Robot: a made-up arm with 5 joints.
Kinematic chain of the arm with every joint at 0, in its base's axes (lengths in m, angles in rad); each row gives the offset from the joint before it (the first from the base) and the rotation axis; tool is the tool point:
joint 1: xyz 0 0 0.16 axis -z
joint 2: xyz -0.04 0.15 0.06 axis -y
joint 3: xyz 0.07 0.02 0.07 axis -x
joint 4: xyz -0.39 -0.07 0 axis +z
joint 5: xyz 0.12 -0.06 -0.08 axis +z
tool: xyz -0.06 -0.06 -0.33
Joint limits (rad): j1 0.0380..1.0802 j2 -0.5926..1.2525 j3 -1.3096..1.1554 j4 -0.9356..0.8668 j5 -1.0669..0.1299
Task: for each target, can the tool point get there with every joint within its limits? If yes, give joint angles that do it. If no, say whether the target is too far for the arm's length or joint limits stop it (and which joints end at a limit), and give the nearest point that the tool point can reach.
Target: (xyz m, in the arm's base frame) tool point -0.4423 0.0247 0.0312
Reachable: yes | joints 0.2241 -0.2642 0.2840 -0.7707 -0.8329
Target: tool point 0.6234 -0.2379 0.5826
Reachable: no: joint limits stop it (at a limit: joint 1, joint 2, joint 4, joint 5) | nearest point 0.4213 0.0137 -0.0428 | short by 0.704 m
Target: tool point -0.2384 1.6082 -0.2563
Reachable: no: too far | nearest point -0.0996 0.6721 0.0318 | short by 0.989 m
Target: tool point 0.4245 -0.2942 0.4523
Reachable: no: joint limits stop it (at a limit: joint 1, joint 2, joint 4, joint 5) | nearest point 0.3119 -0.0994 -0.0587 | short by 0.558 m
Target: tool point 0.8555 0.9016 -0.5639
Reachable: no: too far | nearest point 0.3488 0.4387 -0.1865 | short by 0.783 m
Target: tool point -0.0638 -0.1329 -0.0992
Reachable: yes | joints 0.8150 1.1082 0.5250 0.5710 -0.5309
